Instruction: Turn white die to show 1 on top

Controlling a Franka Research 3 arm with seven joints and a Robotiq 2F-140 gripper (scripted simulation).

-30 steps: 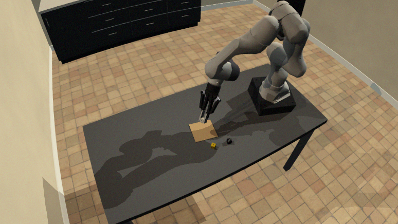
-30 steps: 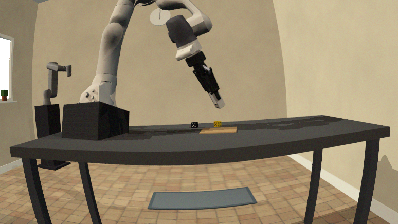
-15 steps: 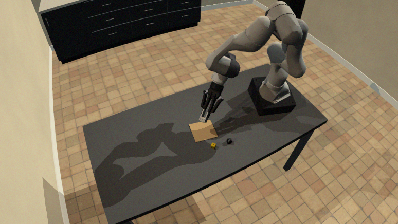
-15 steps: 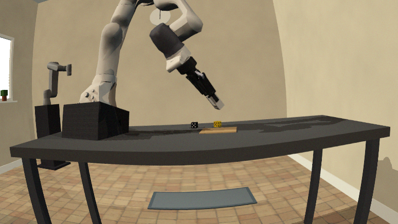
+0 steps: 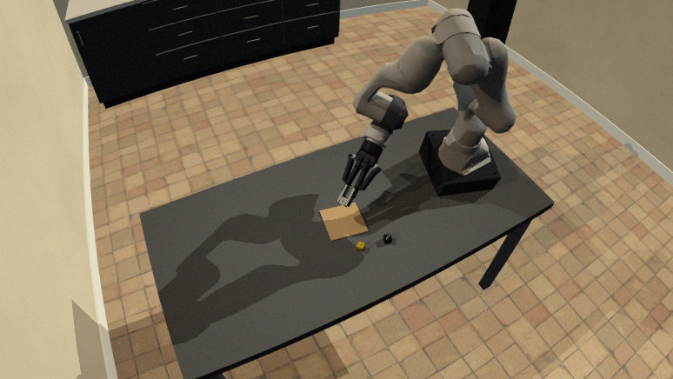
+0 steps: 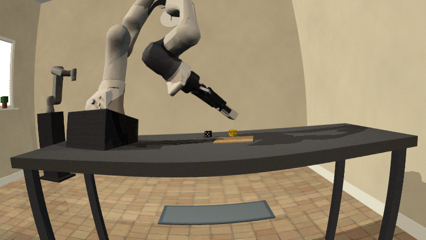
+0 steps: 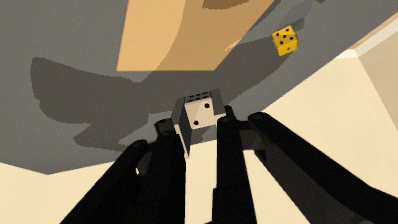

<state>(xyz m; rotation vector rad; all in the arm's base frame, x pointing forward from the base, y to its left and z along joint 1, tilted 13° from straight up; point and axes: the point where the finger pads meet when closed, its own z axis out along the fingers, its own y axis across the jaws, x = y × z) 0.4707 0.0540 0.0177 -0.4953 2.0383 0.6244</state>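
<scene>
The tan mat is 10 cm below my hand, 3 cm to the left of it and 2 cm ahead of it. From my hand the other things lie so: yellow die (16 cm to the left, 9 cm below); then black die (15 cm to the left, 10 cm behind, 9 cm below); then white die (2 cm ahead, 1 cm to the left, 1 cm below).
</scene>
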